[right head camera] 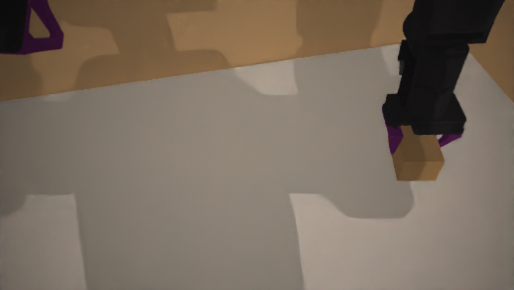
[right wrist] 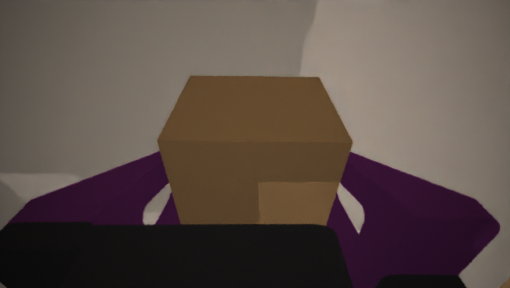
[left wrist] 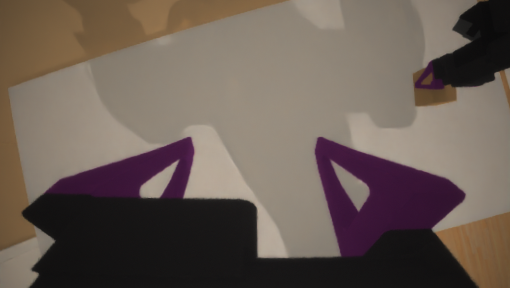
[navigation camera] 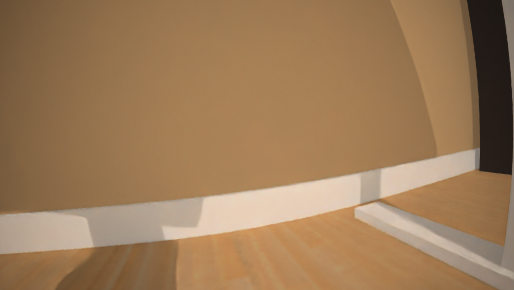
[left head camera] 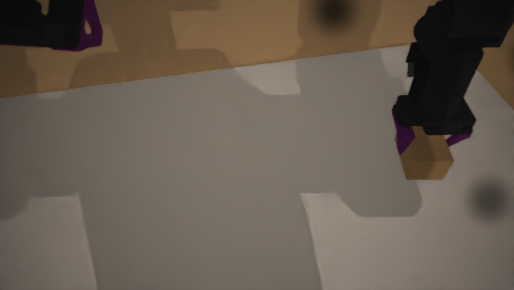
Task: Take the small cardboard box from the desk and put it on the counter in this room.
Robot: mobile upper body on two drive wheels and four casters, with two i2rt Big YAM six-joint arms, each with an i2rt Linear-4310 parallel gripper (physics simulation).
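Frame: origin at the left arm's base, x ahead, y down, z left, level; metres.
Where they show: left gripper, fingertip midpoint: (right head camera: 11, 39) (left wrist: 254, 144) (left head camera: 46, 35); right gripper, fingertip midpoint: (right head camera: 410, 151) (right wrist: 253, 145) (left wrist: 426, 85) (left head camera: 417, 151).
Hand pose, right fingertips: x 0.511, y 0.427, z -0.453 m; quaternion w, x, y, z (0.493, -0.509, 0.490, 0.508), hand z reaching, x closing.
After its pixels a point has its place.
The small cardboard box (left head camera: 428, 169) @(x 0.456, y 0.407, z -0.450 m) (right head camera: 419, 170) @(x 0.456, y 0.408, z -0.451 m) (left wrist: 436, 98) @(x 0.465, y 0.385, z -0.432 m) (right wrist: 255, 110) @(x 0.546, y 0.403, z -0.453 m) is a plain brown block. My right gripper (left head camera: 425, 148) @(x 0.511, y 0.427, z -0.453 m) (right head camera: 416, 148) @(x 0.511, y 0.427, z -0.453 m) (right wrist: 253, 145) @(x 0.511, y 0.427, z -0.453 m) is shut on it, one purple finger on each side. The box is over the right part of a white table top (left head camera: 200, 150) @(x 0.553, y 0.465, z -0.066 m) (right head camera: 200, 150) @(x 0.553, y 0.465, z -0.079 m) (left wrist: 260, 75) @(x 0.586, y 0.465, z -0.013 m) (right wrist: 410, 75) @(x 0.535, y 0.465, z -0.545 m); whether it touches the top, I cannot tell. Whether this top is the desk or the counter, the frames do not show. My left gripper (left wrist: 254, 144) @(x 0.380, y 0.102, z -0.001 m) is open and empty over the same top, with its fingers wide apart. Part of it shows at the upper left in both head views.
A tan wall (navigation camera: 225, 100) @(x 0.868, y 1.113, z -0.190 m) with a white baseboard (navigation camera: 280, 200) @(x 0.876, y 1.358, z -0.301 m) stands close in front. A white foot bar (navigation camera: 430, 235) lies on the wooden floor (navigation camera: 280, 260) @(x 0.709, y 1.415, z -0.268 m). A dark upright piece (navigation camera: 492, 90) @(x 0.971, y 1.083, z -1.217 m) stands at the far right. Arm shadows cross the top.
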